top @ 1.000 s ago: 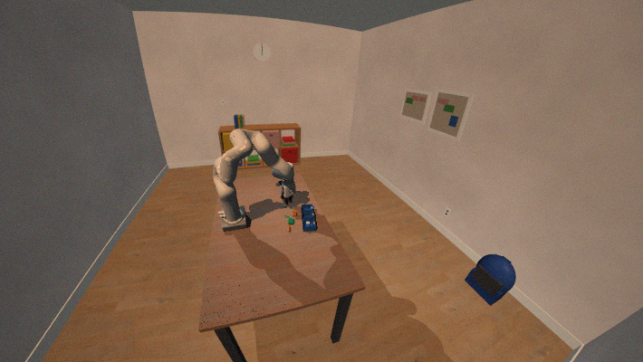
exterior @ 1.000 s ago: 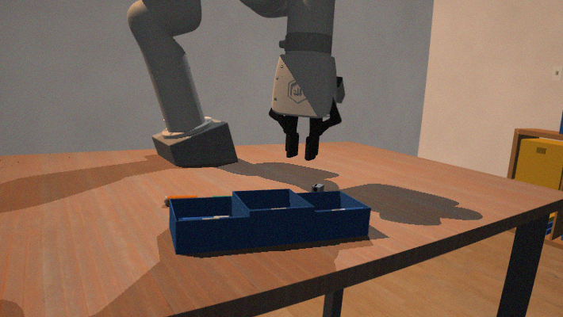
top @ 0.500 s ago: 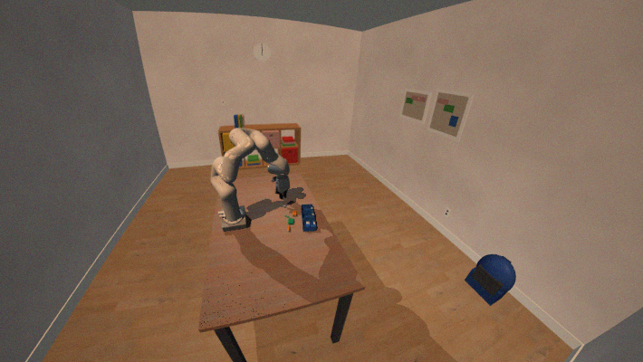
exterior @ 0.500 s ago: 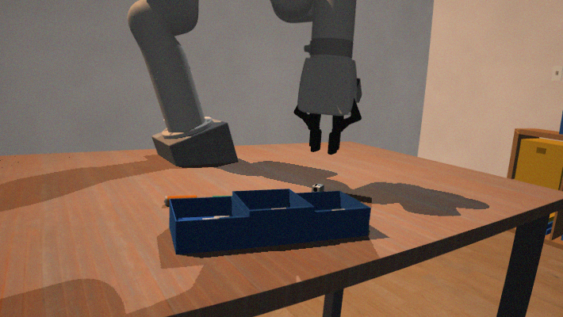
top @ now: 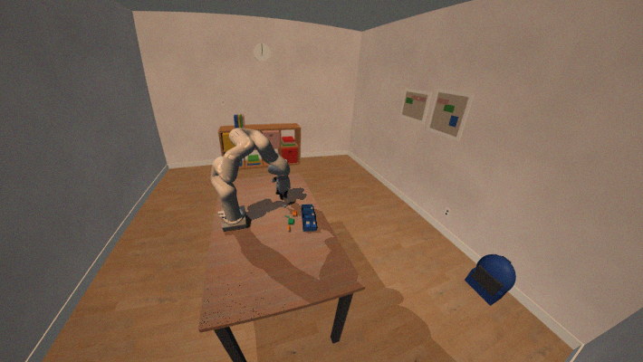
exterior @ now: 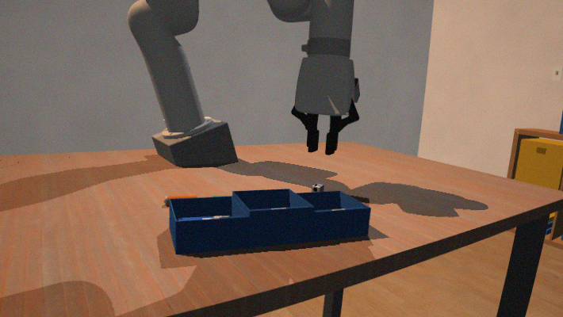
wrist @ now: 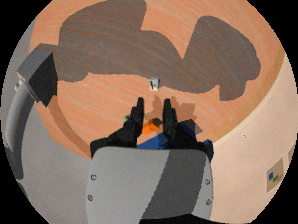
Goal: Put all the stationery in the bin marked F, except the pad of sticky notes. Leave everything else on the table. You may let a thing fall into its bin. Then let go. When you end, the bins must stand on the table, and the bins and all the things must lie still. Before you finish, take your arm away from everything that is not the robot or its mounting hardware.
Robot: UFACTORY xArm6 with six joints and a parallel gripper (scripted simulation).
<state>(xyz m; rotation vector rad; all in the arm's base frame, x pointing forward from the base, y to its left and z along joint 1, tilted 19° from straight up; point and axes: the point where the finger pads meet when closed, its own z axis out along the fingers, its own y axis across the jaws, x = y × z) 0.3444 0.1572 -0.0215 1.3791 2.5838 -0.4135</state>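
The grey-white sharpener lies 9 cm below my hand. Also, from my hand: orange block: 6 cm ahead, 12 cm to the right, 8 cm below; thin green stick: 1 cm ahead, 13 cm to the right, 9 cm below; green block: 3 cm ahead, 19 cm to the right, 9 cm below.
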